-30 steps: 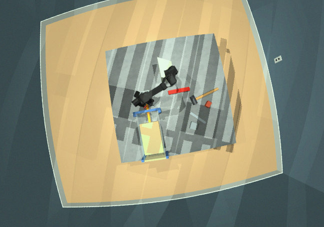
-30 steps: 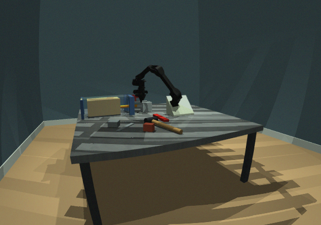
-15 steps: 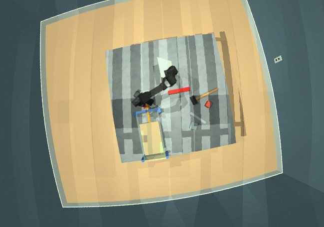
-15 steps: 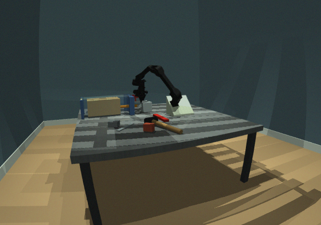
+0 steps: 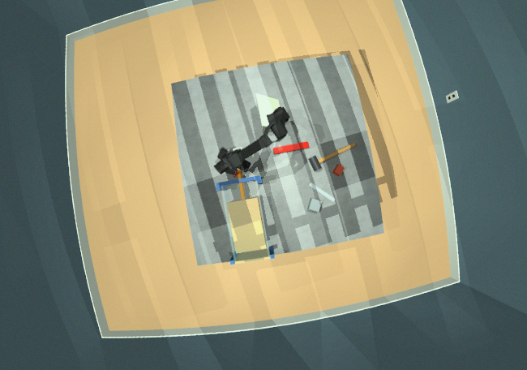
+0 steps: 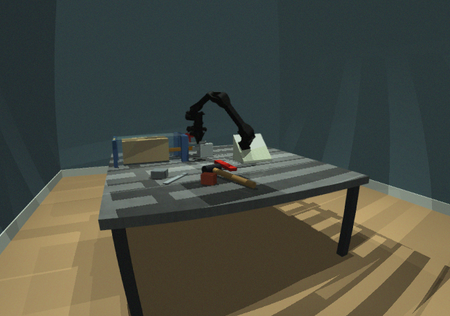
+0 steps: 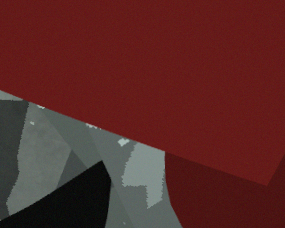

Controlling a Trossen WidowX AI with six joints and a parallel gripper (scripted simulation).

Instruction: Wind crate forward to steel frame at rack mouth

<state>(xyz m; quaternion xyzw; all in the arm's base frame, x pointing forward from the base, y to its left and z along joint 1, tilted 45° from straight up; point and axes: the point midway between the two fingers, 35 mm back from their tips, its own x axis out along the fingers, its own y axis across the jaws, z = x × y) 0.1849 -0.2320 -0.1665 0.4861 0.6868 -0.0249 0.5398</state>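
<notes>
My gripper tip is now 2 cm below the winch handle, 2 cm short of it and 1 cm to the left of it. The rest, counted from my gripper tip: clear-panelled cubby 36 cm ahead, 3 cm to the right, 3 cm above; then grey winch 6 cm below, 5 cm behind, 1 cm to the left; then red spool-shaped handle grip 6 cm ahead, 4 cm above, 2 cm to the right.
</notes>
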